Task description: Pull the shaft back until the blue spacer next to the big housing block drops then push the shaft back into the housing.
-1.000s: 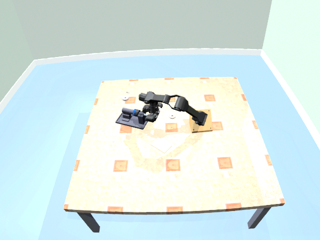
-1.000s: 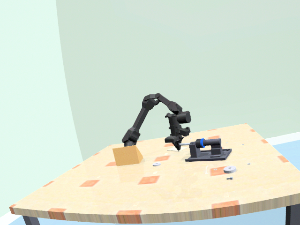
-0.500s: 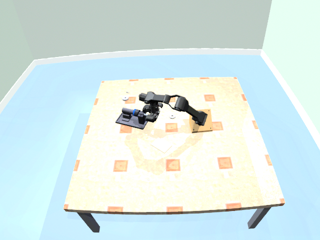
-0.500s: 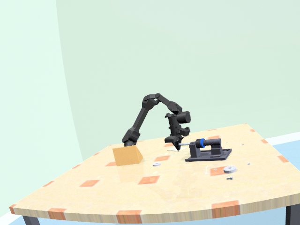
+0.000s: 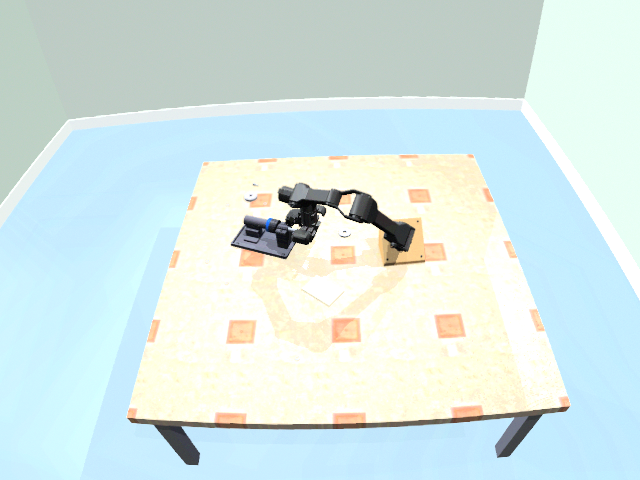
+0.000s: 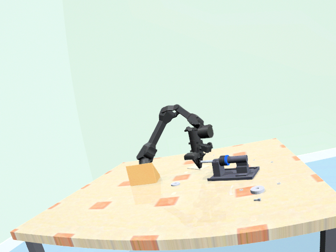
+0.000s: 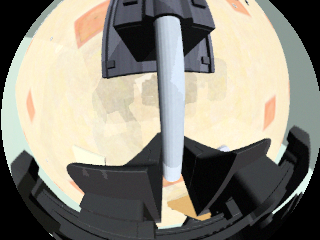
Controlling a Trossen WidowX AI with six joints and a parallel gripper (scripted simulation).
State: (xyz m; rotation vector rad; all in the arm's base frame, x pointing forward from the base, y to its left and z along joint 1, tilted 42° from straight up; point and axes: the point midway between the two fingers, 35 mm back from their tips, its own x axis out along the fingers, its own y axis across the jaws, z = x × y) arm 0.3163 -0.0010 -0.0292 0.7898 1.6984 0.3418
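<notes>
The steel shaft is 70 mm ahead of my gripper tip, 20 mm to the right of it and 30 mm above it. From my gripper tip the other things lie so: dark spacer (130 mm ahead, 50 mm to the right, 30 mm above); pale sheet (50 mm behind, 200 mm to the left, 40 mm below); blue spacer (150 mm ahead, 50 mm to the right, 30 mm above).
</notes>
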